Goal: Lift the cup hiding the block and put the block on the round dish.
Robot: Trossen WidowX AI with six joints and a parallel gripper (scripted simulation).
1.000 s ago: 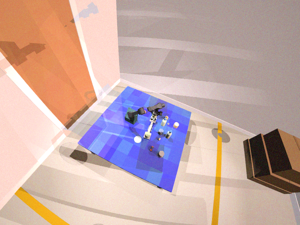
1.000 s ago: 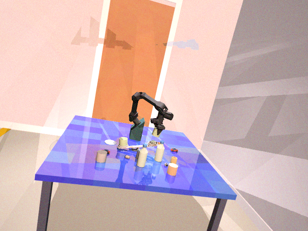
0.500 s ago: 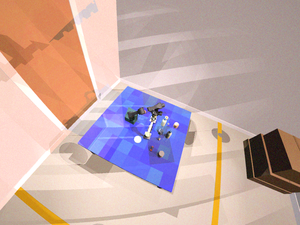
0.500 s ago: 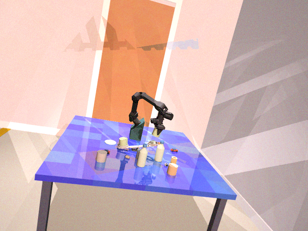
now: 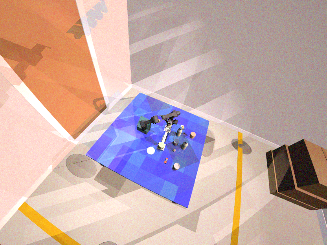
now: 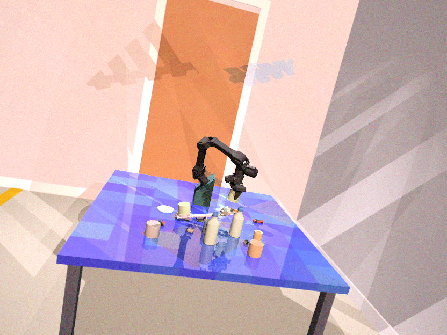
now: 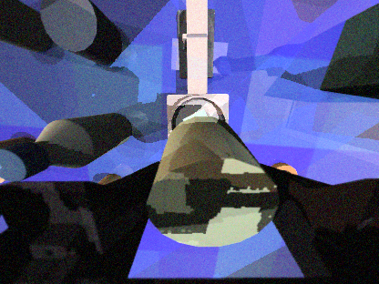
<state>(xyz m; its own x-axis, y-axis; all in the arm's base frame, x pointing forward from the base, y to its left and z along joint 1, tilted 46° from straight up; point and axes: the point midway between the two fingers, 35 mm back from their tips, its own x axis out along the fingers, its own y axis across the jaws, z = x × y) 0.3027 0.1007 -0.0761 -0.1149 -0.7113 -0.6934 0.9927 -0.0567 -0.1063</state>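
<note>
Right now my gripper tip is 30 cm to the left of the olive cup, 11 cm above it and 1 cm short of it. Also, from my gripper tip: balance (14 cm to the right, 14 cm below, 1 cm ahead); then round white dish (38 cm to the right, 16 cm below, 9 cm behind); then balance beam (15 cm to the right, 13 cm below, 1 cm ahead).
</note>
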